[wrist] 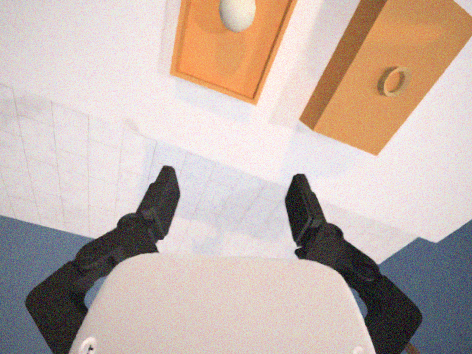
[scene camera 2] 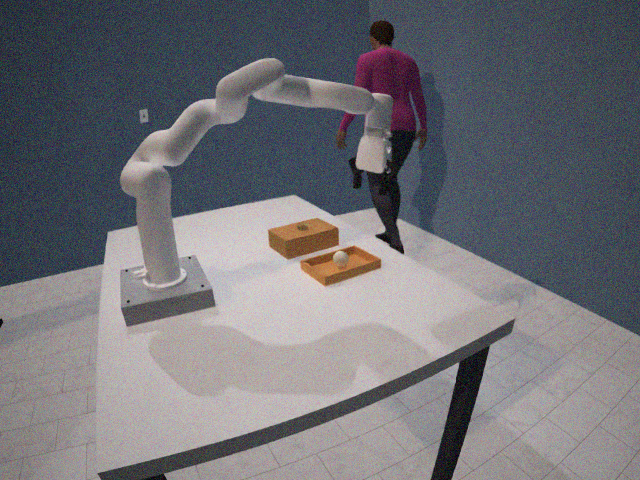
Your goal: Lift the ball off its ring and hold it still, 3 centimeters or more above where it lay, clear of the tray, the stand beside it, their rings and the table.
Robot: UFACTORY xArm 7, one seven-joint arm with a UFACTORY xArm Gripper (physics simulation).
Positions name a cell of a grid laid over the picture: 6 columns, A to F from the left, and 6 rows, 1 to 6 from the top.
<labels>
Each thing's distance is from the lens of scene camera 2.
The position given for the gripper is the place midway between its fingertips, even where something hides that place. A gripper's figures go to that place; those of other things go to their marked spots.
gripper (scene camera 2: D3): 120 cm
orange block-shaped stand (scene camera 2: C3): 125 cm
shallow orange tray (scene camera 2: D4): 117 cm
</labels>
